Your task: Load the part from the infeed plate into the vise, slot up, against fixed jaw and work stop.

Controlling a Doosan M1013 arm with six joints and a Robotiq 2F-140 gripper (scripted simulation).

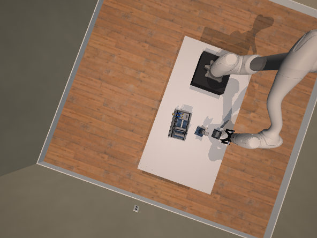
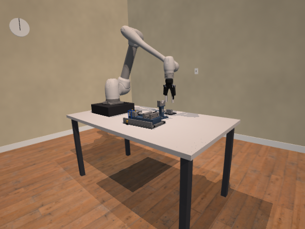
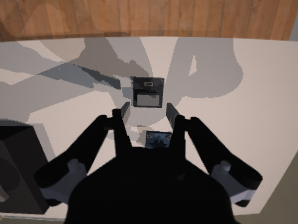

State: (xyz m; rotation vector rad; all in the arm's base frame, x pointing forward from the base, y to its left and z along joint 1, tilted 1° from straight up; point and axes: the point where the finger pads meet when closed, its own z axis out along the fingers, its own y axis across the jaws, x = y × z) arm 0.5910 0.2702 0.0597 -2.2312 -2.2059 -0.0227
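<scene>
Right now my hand is 12 cm above the part and 1 cm to the right of it. The rest, counted from my hand: vise base: 39 cm to the right, 11 cm below, 5 cm ahead.
</scene>
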